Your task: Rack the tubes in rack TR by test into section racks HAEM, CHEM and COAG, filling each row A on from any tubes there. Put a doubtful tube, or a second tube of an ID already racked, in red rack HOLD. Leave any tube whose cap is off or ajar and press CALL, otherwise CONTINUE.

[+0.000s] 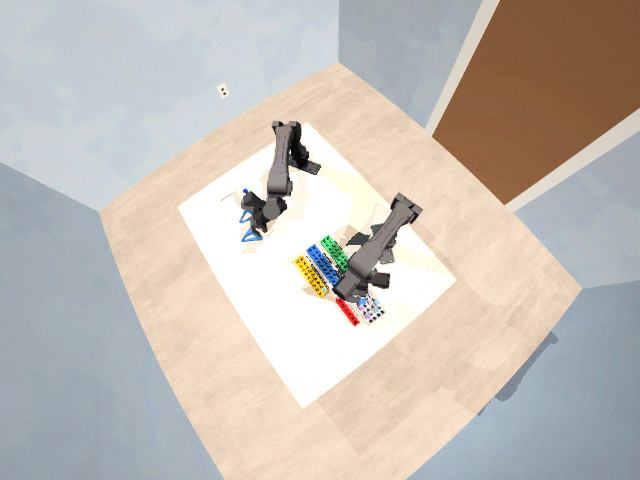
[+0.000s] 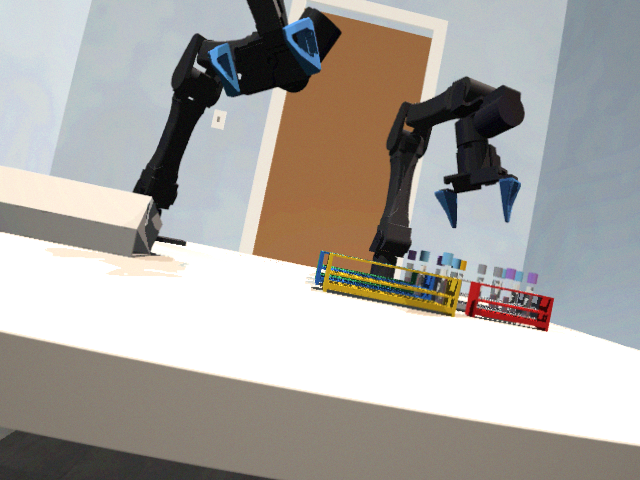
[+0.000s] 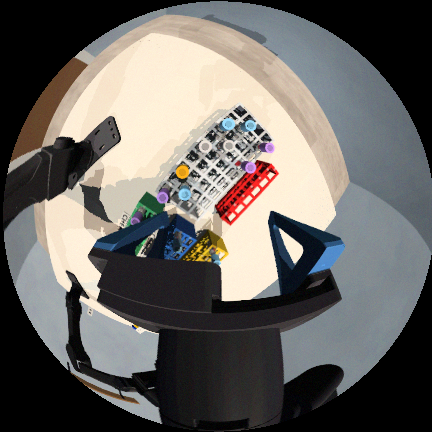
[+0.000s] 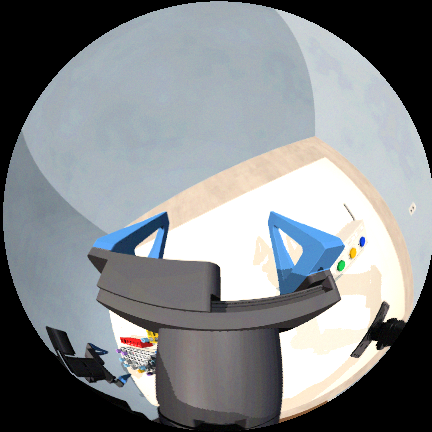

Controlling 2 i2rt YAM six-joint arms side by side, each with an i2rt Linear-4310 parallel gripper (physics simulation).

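Places are measured from the left arm's base along level axes (x ahead, y left, z up), in millimetres.
Pixels of known places: left gripper, fingertip midpoint: point(image 1: 358, 290) point(image 2: 479, 225) point(image 3: 218, 216) point(image 4: 118, 363); right gripper, fingertip midpoint: point(image 1: 240, 232) point(image 2: 246, 46) point(image 4: 217, 216); left arm's base, link origin: point(image 3: 85, 154); right arm's base, link origin: point(image 1: 302, 164) point(image 3: 77, 285).
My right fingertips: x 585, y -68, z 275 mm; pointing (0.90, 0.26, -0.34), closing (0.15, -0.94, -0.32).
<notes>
For each thing: its middle in the pictures, then the offset to it from my right fingertips.
- White rack TR, body centre: point(image 3: 213, 158) point(image 2: 485, 298) point(image 4: 140, 359) point(image 1: 363, 300) dx -433, dy +312, dz -246 mm
- purple-capped tube, body centre: point(image 3: 141, 209) point(image 2: 408, 271) dx -410, dy +164, dz -224 mm
- button box, body centre: point(image 2: 72, 211) point(image 4: 338, 254) point(image 1: 251, 205) dx +19, dy -232, dz -233 mm
White rack TR point(image 3: 204, 200) holds upright tubes with light blue point(image 3: 228, 124), purple point(image 3: 268, 148), orange point(image 3: 182, 172) and pale grey point(image 3: 205, 146) caps. Cap seating and IDs are too small to judge. Beside it are red rack HOLD point(image 1: 347, 312) point(image 2: 511, 308) point(image 3: 250, 192), with no tube visible, and the green point(image 1: 334, 252) point(image 3: 148, 202), blue point(image 1: 322, 264) point(image 3: 184, 225) and yellow point(image 1: 310, 276) point(image 2: 387, 298) section racks. A purple-capped tube point(image 3: 137, 216) stands in the green rack, a light-blue-capped one point(image 3: 215, 257) in the yellow. My left gripper point(image 2: 481, 223) point(image 3: 218, 216) is open, above the racks. My right gripper point(image 2: 276, 83) point(image 4: 217, 216) is open, far from them.
A button box point(image 2: 67, 206) point(image 4: 357, 231) stands near my right arm, with green point(image 4: 341, 265), orange point(image 4: 353, 253) and blue point(image 4: 362, 241) buttons; their labels are unreadable. The section racks lie side by side, close to rack TR and the red rack. A label reading "CHE" partly shows beside the green rack.
</notes>
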